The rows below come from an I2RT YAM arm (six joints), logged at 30 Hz.
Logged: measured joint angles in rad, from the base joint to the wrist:
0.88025, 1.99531, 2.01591, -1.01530, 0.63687, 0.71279
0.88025, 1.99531, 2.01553, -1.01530, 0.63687, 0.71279
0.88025, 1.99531, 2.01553, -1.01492, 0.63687, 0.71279
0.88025, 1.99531, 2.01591, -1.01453, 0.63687, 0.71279
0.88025, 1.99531, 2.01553, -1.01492, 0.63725, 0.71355
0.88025, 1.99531, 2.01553, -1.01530, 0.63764, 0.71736
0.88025, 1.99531, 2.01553, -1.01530, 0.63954, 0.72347
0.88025, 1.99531, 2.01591, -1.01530, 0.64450, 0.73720
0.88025, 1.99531, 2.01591, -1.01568, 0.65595, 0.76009
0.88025, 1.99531, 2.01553, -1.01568, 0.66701, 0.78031
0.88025, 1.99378, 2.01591, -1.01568, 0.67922, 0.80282
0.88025, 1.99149, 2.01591, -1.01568, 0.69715, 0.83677
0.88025, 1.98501, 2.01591, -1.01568, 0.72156, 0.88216
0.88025, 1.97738, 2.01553, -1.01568, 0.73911, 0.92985
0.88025, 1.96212, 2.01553, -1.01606, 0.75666, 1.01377
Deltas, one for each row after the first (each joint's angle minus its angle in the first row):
0.00000, 0.00000, -0.00038, 0.00000, 0.00000, 0.00000
0.00000, 0.00000, -0.00038, 0.00038, 0.00000, 0.00000
0.00000, 0.00000, 0.00000, 0.00077, 0.00000, 0.00000
0.00000, 0.00000, -0.00038, 0.00038, 0.00038, 0.00076
0.00000, 0.00000, -0.00038, 0.00000, 0.00077, 0.00457
0.00000, 0.00000, -0.00038, 0.00000, 0.00267, 0.01068
0.00000, 0.00000, 0.00000, 0.00000, 0.00763, 0.02441
0.00000, 0.00000, 0.00000, -0.00038, 0.01908, 0.04730
0.00000, 0.00000, -0.00038, -0.00038, 0.03014, 0.06752
0.00000, -0.00153, 0.00000, -0.00038, 0.04235, 0.09003
0.00000, -0.00382, 0.00000, -0.00038, 0.06028, 0.12398
0.00000, -0.01030, 0.00000, -0.00038, 0.08469, 0.16937
0.00000, -0.01793, -0.00038, -0.00038, 0.10224, 0.21706
0.00000, -0.03319, -0.00038, -0.00076, 0.11979, 0.30098

